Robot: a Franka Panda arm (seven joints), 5 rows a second.
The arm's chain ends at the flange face. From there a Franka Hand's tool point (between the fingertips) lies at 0.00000 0.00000 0.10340 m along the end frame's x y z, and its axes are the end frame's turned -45 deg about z.
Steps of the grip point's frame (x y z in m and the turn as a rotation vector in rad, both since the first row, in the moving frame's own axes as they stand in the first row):
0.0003, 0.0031, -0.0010, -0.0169, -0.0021, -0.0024
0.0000, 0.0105, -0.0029, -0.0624, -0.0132, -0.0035
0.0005, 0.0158, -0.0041, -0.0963, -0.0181, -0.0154
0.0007, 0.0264, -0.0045, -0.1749, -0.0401, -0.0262
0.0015, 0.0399, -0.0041, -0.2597, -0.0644, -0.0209
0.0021, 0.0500, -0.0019, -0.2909, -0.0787, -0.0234
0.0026, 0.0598, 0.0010, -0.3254, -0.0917, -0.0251
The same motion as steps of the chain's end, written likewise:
0.0013, 0.0006, -0.0010, -0.0134, 0.0105, -0.0024
0.0038, 0.0019, -0.0027, -0.0535, 0.0348, -0.0035
0.0058, 0.0025, -0.0036, -0.0809, 0.0553, -0.0154
0.0092, 0.0027, -0.0028, -0.1520, 0.0953, -0.0262
0.0149, 0.0039, -0.0004, -0.2292, 0.1381, -0.0209
0.0212, 0.0074, 0.0028, -0.2613, 0.1500, -0.0234
0.0270, 0.0107, 0.0069, -0.2949, 0.1653, -0.0251

